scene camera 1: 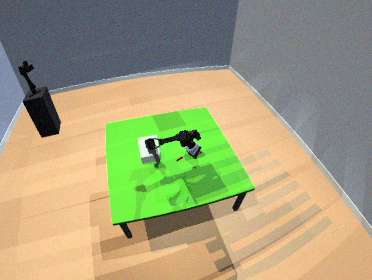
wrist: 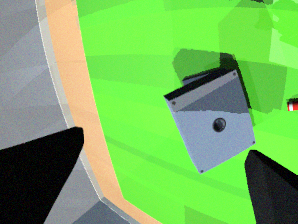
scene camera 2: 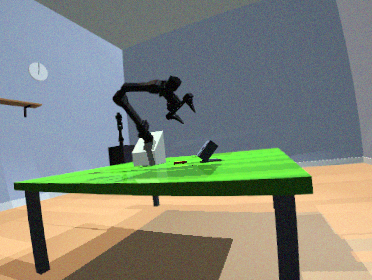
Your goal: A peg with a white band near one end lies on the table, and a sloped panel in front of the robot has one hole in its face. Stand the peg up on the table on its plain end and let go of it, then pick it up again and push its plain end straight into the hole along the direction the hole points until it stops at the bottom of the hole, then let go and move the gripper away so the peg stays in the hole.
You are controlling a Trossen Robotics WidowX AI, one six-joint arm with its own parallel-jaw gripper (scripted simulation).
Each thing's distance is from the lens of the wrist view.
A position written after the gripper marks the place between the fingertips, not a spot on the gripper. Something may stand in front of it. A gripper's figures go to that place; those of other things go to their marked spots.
gripper (wrist: 167, 148): 10 cm
sloped panel (wrist: 219, 94): 28 cm
